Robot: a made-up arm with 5 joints. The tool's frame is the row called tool.
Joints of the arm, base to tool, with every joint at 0 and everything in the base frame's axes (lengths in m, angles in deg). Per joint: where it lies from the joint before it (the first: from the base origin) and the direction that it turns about. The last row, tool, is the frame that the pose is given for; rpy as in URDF.
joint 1: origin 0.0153 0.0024 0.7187 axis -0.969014 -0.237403 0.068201
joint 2: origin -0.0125 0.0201 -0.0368 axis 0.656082 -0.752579 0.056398
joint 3: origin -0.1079 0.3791 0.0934 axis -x
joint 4: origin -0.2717 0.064 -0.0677 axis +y
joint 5: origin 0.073 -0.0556 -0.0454 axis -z
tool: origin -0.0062 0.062 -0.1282 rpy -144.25 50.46 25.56
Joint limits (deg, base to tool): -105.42..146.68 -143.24..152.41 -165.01..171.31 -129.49..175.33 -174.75..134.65
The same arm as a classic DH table. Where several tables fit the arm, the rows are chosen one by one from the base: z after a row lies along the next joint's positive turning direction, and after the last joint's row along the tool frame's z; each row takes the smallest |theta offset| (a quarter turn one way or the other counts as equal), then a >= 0, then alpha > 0; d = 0 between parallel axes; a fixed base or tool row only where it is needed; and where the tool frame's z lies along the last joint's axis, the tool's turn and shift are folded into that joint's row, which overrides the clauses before.
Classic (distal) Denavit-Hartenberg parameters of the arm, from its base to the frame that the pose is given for. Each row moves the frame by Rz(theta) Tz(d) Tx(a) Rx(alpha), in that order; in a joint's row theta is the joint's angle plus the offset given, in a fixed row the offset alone. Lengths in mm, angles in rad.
base (fixed): a 1.3; alpha 1.5025; d 719.8; theta offset -1.3305
joint 1: a 34.8; alpha -2.0412; d -23.9; theta offset -1.4725
joint 2: a -121.5; alpha 2.2864; d -520.9; theta offset 0.0564
joint 3: a 67.7; alpha 1.5708; d 57; theta offset -0.0748
joint 4: a 73; alpha -1.5708; d 8.4; theta offset -1.5708
joint 5: a 57.3; alpha 1.0278; d 158.8; theta offset -1.2659
tool (fixed): a 0; alpha 0; d 28.6; theta offset 1.1214
Joint limits (rad, base to tool): -1.8399..2.56 -2.5..2.6601 -2.88..2.9899 -2.26..3.0601 -3.05..2.3501

